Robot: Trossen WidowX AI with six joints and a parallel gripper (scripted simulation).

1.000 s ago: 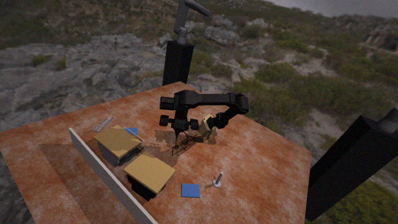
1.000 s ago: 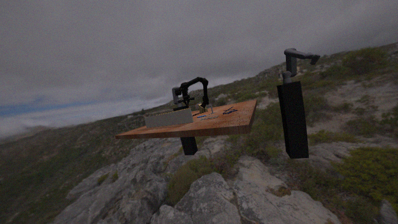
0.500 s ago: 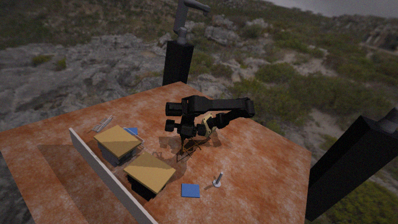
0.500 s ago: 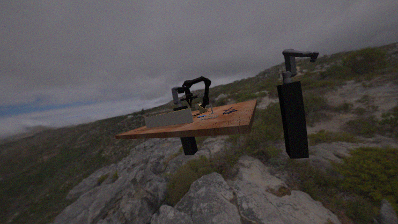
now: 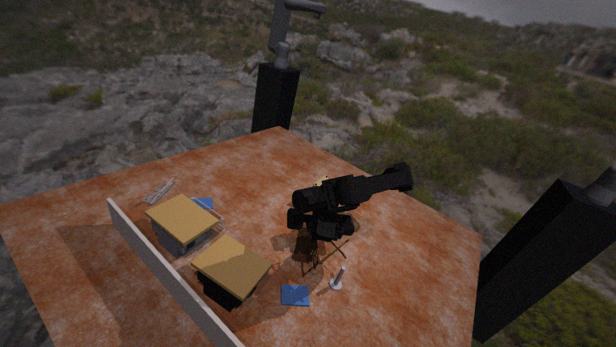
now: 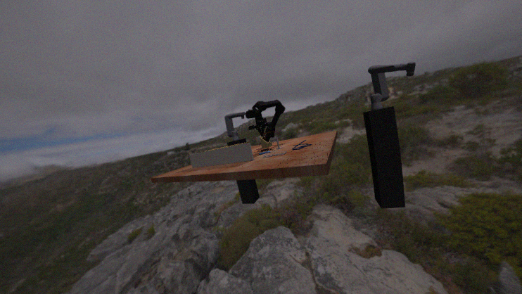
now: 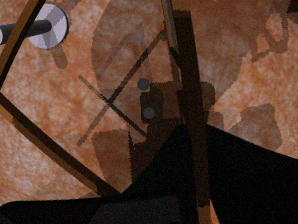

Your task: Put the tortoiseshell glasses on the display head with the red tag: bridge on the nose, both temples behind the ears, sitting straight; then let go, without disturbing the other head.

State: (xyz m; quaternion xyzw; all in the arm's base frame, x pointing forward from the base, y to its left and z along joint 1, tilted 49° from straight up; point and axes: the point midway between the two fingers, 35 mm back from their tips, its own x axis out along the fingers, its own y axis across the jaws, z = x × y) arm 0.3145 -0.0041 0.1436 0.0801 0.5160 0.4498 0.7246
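My gripper tip is 110 mm to the right of the grey round base and 100 mm above it. Round my gripper tip: low white wall (300 mm ahead, 250 mm to the right, 70 mm below).
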